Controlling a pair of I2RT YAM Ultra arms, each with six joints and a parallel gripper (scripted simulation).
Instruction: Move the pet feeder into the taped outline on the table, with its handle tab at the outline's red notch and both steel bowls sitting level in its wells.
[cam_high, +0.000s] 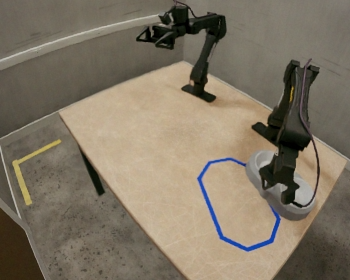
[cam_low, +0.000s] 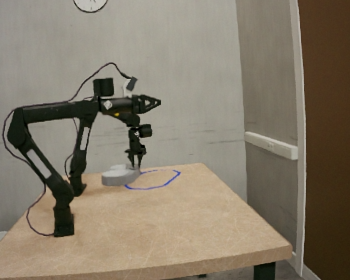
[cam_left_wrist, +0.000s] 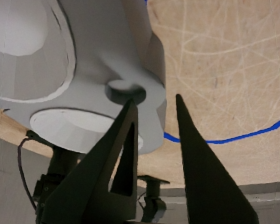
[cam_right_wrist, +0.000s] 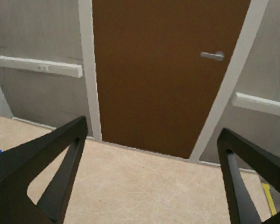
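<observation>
My left hand is 8 cm past the pet feeder, 4 cm above it and 2 cm to the right of it. Also, from my left hand: steel bowl 10 cm to the left, 7 cm behind, 3 cm below; then blue taped outline 7 cm ahead, 6 cm to the right, 6 cm below.
</observation>
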